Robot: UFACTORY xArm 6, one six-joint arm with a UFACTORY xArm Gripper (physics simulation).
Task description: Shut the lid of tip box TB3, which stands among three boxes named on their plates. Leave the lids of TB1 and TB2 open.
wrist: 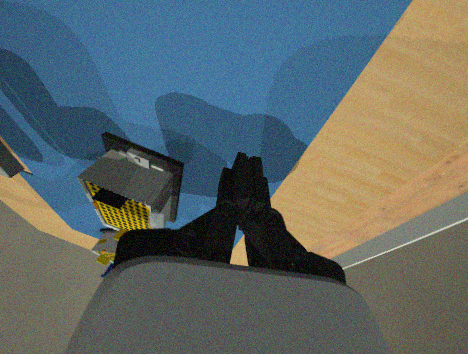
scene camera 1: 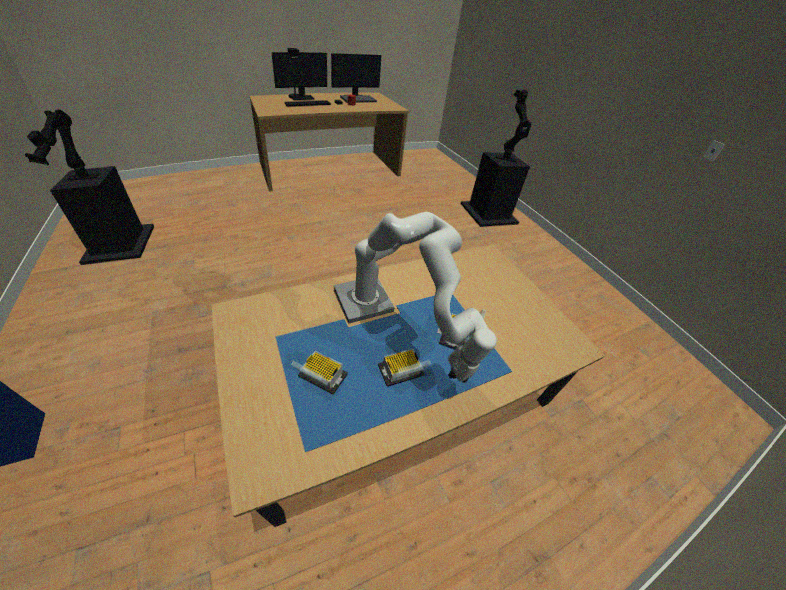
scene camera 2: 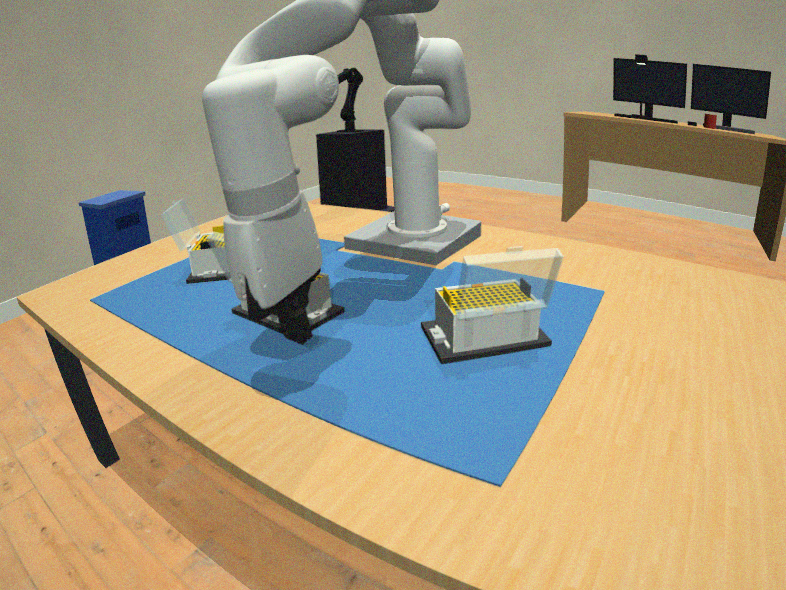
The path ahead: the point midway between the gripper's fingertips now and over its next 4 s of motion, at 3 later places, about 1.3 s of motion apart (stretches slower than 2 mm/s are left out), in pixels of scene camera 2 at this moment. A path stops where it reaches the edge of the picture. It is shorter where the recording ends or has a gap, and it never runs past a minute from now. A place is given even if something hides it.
My gripper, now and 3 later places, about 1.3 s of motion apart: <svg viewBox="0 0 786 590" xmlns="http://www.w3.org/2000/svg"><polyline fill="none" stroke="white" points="298,337 315,299 334,284 341,311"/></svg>
